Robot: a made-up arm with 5 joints. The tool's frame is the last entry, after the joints. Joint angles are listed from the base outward. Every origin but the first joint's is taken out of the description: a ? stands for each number. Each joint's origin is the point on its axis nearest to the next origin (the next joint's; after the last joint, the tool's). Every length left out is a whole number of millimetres.
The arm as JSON. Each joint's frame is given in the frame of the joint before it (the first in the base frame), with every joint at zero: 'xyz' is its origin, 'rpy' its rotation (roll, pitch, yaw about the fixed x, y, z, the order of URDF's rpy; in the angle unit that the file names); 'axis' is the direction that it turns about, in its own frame. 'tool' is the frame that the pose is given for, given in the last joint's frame.
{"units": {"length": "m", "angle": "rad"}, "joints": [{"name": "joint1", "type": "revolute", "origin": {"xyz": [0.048, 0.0, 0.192], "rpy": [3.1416, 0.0, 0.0]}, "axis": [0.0, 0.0, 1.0]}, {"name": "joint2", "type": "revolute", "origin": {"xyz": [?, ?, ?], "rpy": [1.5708, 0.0, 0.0]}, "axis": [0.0, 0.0, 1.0]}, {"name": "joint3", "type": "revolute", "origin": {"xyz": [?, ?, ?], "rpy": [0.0, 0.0, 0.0]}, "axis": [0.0, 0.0, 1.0]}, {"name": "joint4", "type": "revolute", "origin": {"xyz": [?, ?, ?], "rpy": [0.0, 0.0, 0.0]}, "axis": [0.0, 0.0, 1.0]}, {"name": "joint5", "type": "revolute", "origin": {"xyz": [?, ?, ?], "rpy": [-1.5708, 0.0, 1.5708]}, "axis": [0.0, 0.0, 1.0]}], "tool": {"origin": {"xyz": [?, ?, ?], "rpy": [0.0, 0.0, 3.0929]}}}
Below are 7 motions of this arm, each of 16 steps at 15 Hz.
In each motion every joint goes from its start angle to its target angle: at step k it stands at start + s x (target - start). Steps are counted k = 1, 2, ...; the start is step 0. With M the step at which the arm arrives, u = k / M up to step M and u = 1 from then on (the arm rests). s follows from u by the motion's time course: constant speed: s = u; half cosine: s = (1 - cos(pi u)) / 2; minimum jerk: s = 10 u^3 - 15 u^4 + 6 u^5.
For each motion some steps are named. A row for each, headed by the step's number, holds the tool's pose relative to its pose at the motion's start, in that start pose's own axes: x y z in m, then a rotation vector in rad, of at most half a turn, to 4 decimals.
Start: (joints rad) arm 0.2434 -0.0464 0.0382 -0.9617 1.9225
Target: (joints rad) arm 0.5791 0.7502 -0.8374 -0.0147 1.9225
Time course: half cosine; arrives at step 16
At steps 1, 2, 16:
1: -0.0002 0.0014 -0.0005 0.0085 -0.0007 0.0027
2: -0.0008 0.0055 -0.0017 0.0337 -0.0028 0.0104
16: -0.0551 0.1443 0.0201 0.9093 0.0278 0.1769

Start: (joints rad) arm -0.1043 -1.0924 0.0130 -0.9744 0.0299
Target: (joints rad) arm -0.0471 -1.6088 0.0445 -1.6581 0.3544
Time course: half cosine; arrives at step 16
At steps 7, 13, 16:
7: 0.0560 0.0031 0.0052 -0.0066 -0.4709 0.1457
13: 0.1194 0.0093 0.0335 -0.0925 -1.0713 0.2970
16: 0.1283 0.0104 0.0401 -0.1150 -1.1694 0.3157

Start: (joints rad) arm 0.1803 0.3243 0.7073 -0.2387 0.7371
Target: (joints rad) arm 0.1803 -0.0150 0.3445 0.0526 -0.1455
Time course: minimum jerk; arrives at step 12
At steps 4, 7, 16:
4: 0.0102 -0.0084 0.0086 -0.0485 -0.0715 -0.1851
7: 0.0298 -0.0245 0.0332 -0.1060 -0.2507 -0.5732
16: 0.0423 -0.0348 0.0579 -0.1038 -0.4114 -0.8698

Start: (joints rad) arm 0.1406 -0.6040 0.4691 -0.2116 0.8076
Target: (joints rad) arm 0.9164 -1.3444 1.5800 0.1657 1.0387
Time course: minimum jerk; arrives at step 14
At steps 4, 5, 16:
4: -0.0142 -0.0022 0.0192 -0.0011 0.1525 0.0657
5: -0.0234 -0.0018 0.0336 -0.0006 0.2610 0.1048
16: -0.0771 0.0466 0.1401 0.0355 1.0651 0.1871

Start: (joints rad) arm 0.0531 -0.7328 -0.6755 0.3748 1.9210
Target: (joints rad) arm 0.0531 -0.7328 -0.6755 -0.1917 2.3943
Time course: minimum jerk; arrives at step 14
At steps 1, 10, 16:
1: 0.0000 -0.0001 0.0000 -0.0018 0.0006 0.0015
10: -0.0053 -0.0169 0.0044 -0.4272 0.2355 0.3968
16: -0.0061 -0.0195 0.0059 -0.4909 0.2930 0.4605

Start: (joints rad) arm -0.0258 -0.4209 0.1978 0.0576 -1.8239
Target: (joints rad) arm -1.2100 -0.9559 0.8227 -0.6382 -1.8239
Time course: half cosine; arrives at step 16
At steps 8, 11, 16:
8: -0.0574 -0.0145 0.0485 0.1129 0.6266 -0.1852
11: -0.0664 -0.0194 0.0815 0.1632 0.9467 -0.3628
16: -0.0634 -0.0233 0.1049 0.1901 1.1812 -0.5421

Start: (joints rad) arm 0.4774 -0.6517 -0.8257 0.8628 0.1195
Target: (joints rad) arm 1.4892 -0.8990 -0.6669 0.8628 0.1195
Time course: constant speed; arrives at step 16
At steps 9, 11, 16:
9: 0.0125 0.0015 0.0308 -0.4590 -0.0160 0.3397
11: 0.0143 0.0058 0.0366 -0.5587 -0.0189 0.4183
16: 0.0157 0.0210 0.0471 -0.8040 -0.0240 0.6196

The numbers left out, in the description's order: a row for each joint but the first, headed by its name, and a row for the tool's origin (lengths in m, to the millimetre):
joint2: 0.046 0.016 0.0
joint3: 0.036 -0.143 0.0
joint4: 0.086 -0.003 0.0
joint5: 0.038 0.0 0.0
tool: 0.0 0.0 0.0

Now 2 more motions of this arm.
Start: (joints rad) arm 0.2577 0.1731 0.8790 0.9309 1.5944
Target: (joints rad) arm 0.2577 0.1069 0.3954 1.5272 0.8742
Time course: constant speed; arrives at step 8
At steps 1, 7, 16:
1: 0.0000 -0.0018 0.0050 0.0058 0.0004 -0.0900
7: 0.0001 -0.0045 0.0382 0.0390 0.0138 -0.6301
16: 0.0001 -0.0036 0.0440 0.0440 0.0179 -0.7201

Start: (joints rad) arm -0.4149 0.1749 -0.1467 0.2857 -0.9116
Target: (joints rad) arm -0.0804 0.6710 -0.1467 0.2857 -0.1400
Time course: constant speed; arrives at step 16
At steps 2, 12, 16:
2: 0.0029 -0.0130 -0.0097 -0.0731 0.0068 0.0823
12: 0.0155 -0.0900 -0.0423 -0.4068 0.1534 0.4487
16: 0.0181 -0.1245 -0.0474 -0.5136 0.2604 0.5705

